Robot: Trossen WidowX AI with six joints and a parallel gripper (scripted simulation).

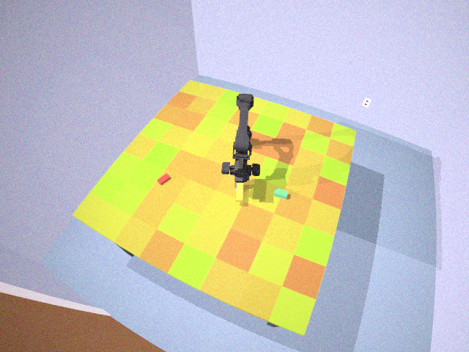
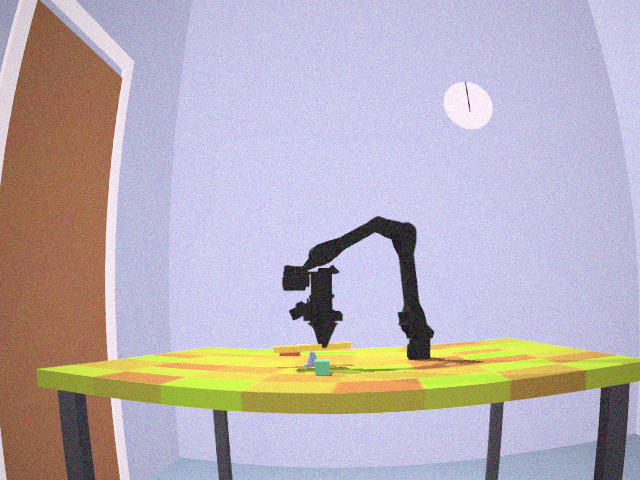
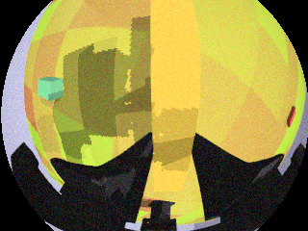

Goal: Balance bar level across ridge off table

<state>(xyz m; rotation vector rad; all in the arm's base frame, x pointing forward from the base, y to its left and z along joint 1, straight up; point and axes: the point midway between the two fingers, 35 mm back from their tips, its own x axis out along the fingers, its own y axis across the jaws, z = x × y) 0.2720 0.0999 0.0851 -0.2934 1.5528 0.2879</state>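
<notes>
Now: gripper tip 3 cm short of the yellow bar and 1 cm to the right of it. Round my gripper tip: green block: 2 cm behind, 22 cm to the left, 3 cm below; red block: 15 cm ahead, 39 cm to the right, 4 cm below.
</notes>
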